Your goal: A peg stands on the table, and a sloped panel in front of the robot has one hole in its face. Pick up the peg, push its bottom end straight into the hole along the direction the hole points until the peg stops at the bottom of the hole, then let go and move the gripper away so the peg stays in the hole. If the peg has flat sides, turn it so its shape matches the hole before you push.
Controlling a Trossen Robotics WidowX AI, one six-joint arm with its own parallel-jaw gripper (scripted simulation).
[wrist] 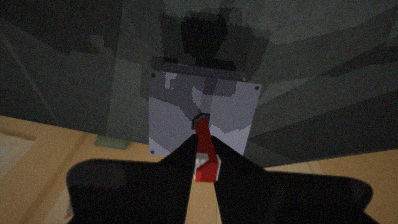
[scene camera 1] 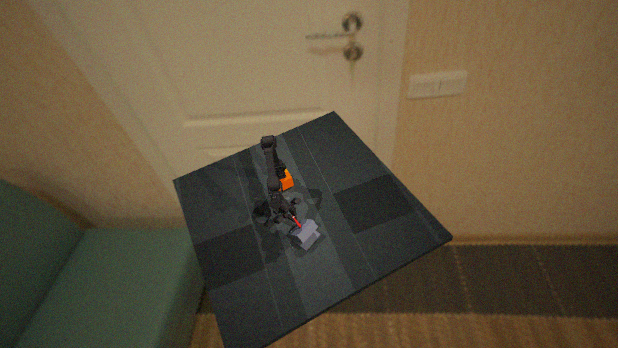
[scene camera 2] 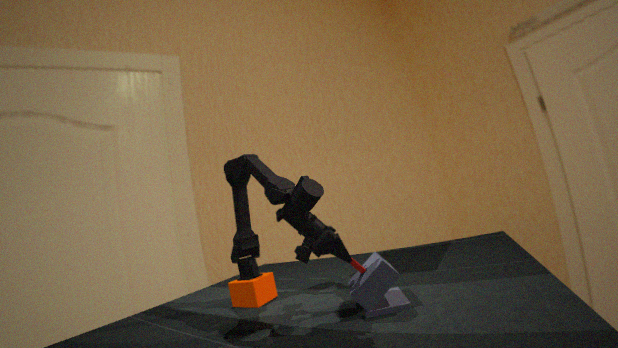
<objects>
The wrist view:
my gripper: 202, 139
red peg: 207, 164, held by my gripper
grey sloped panel: 175, 99
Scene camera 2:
my gripper: 351, 261
</objects>
